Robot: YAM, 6 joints.
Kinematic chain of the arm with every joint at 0, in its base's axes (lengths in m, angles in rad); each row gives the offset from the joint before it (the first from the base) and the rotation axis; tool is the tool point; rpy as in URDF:
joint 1: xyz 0 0 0.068 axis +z
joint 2: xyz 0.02 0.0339 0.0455 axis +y
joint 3: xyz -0.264 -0.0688 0 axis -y
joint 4: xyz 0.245 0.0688 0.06 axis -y
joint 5: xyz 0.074 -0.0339 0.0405 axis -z
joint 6: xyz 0.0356 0 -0.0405 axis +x
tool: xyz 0 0 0 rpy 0 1.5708 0
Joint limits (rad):
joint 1: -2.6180..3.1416
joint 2: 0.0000..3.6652
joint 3: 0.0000..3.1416
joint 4: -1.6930..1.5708
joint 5: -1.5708..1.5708
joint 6: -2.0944..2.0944
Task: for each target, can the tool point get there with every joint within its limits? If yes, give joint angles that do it. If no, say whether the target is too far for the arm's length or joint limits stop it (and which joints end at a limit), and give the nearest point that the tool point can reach.
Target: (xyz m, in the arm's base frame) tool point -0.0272 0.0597 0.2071
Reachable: yes | joints 2.1754 0.3042 0.4732 -1.0910 0.3300 0.4295
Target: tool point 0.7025 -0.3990 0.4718
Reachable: no: too far | nearest point 0.5128 -0.2912 0.3726 | short by 0.240 m
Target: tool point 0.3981 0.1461 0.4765
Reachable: yes | joints 0.2889 2.0765 2.5793 -0.9098 -0.8461 -0.5580
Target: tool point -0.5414 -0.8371 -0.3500
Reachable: no: too far | nearest point -0.3179 -0.4916 -0.1548 | short by 0.455 m
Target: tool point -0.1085 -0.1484 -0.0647
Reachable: yes | joints -2.0205 2.6967 0.8849 -0.8567 1.2019 -0.1856
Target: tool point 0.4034 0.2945 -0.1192
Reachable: yes | joints 0.6484 2.9500 1.8716 0.0029 0.2534 -1.4538
